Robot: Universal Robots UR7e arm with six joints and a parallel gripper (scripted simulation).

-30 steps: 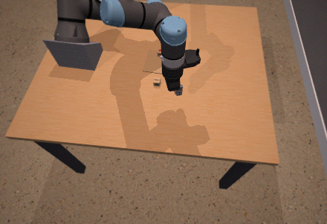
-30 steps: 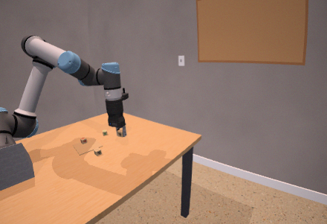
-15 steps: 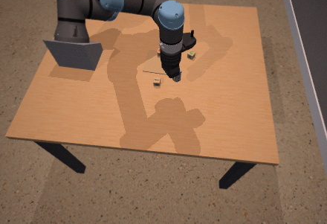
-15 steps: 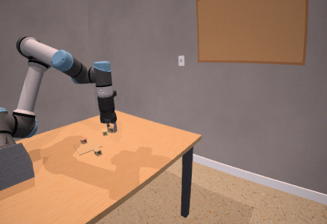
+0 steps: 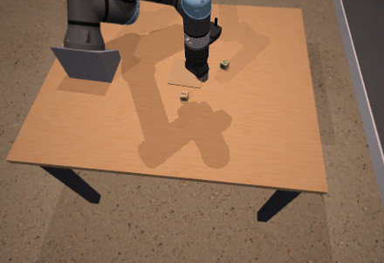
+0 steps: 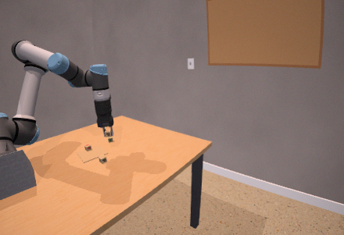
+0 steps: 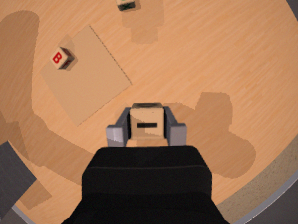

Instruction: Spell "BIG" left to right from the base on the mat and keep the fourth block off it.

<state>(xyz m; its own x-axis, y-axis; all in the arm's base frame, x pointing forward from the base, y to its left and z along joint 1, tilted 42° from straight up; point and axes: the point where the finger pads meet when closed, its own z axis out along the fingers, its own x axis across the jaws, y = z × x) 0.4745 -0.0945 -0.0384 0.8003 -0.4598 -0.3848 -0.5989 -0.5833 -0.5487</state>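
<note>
Right now my hand is 70 mm past the tan mat, 110 mm to the right of it and 130 mm above it. From my hand the other things lie so: B block 70 mm behind, 160 mm to the left, 110 mm below.
</note>
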